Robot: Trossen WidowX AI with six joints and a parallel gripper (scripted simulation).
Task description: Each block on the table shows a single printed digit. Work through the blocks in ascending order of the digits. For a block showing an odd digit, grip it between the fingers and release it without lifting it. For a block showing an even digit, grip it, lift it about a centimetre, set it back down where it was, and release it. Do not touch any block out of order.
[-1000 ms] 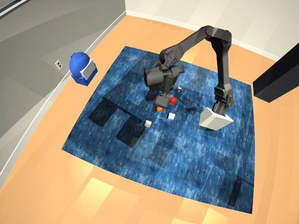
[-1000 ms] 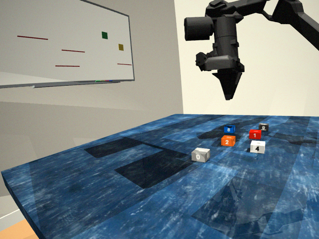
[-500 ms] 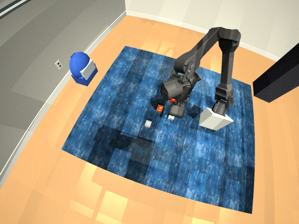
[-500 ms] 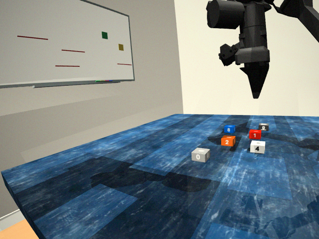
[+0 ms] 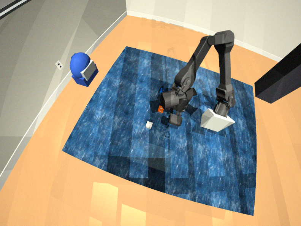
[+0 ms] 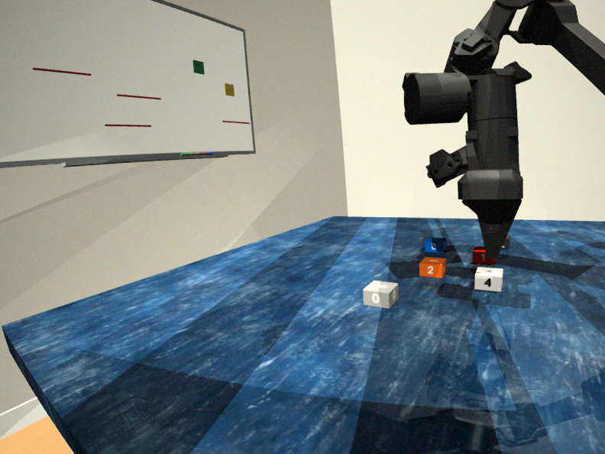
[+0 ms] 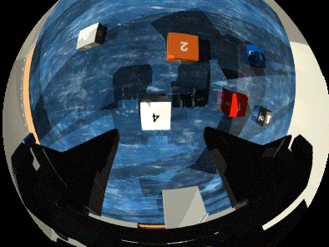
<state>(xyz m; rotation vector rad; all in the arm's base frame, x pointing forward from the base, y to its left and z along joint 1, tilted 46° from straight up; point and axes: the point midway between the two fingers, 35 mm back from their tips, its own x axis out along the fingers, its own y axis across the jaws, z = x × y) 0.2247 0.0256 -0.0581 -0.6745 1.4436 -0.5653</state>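
Now: the white block 4 cm below my gripper tip and 1 cm to the left of it. From my gripper tip the other things lie so: red block: 10 cm to the right, 4 cm below, 3 cm ahead; grey block marked 0: 11 cm ahead, 10 cm to the left, 4 cm below; orange block: 8 cm ahead, 4 cm below, 2 cm to the right.
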